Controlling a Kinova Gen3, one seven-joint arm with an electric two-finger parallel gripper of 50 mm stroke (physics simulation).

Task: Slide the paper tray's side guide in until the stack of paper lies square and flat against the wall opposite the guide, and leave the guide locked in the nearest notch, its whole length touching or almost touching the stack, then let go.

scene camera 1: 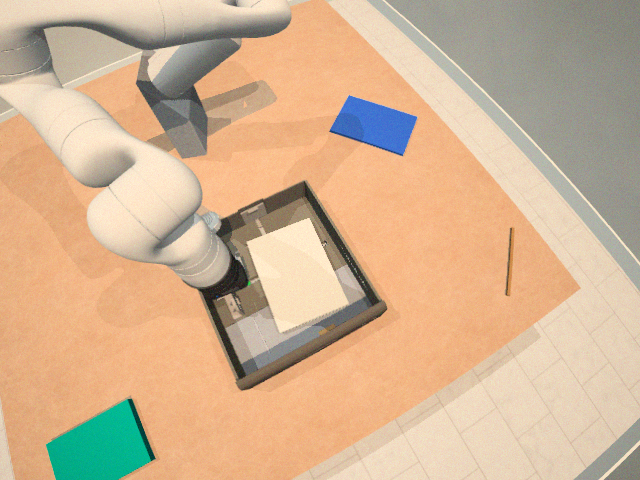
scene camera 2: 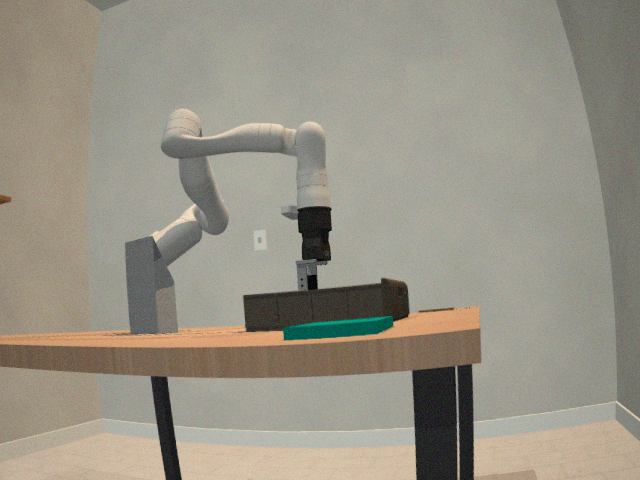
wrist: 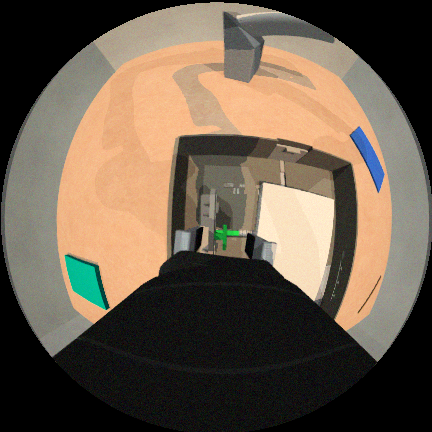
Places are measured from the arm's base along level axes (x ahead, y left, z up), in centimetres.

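Pixels of known places: gripper, fingertip midpoint: [wrist: 223, 239]; arm's base, origin of the base link: [scene camera 1: 165, 80] [scene camera 2: 148, 260].
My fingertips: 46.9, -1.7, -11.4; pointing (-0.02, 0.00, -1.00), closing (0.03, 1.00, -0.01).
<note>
Ahead of a thing's pixels: the offset from my fingertips to its middle, as dx, dy, dz. "spot": to the spot under its first point.
The dark paper tray @(+2.4, +8.6, -3.9) [scene camera 1: 310, 352] [scene camera 2: 310, 310] [wrist: 175, 190] holds a cream paper stack @(+2.3, +12.3, -5.7) [scene camera 1: 299, 273] [wrist: 295, 225]. The stack lies slightly askew: its back corner is close to the wall opposite the guide @(spot: -8.0, +22.6, -3.0) [wrist: 346, 200], and the gap widens toward the front. The grey side guide @(-0.1, -0.6, -4.3) [scene camera 1: 235, 305] [wrist: 206, 210] stands upright left of the stack, clearly apart from it. My gripper [scene camera 2: 307, 281] [wrist: 223, 239] is open and points down into the tray. In the wrist view its fingers stand either side of the green tab @(spot: -0.3, +2.0, -7.3) [scene camera 1: 248, 283] [wrist: 225, 235]. Finger contact and the notch are hidden.
A blue slab @(-28.9, +49.1, -8.2) [scene camera 1: 374, 125] [wrist: 368, 160] lies behind and right of the tray. A green slab @(+20.0, -38.8, -7.8) [scene camera 1: 100, 441] [scene camera 2: 338, 328] [wrist: 86, 281] lies at the front left. A thin brown stick @(+20.2, +59.1, -8.3) [scene camera 1: 510, 260] [wrist: 369, 295] lies to the right. The tray walls surround the gripper's fingers.
</note>
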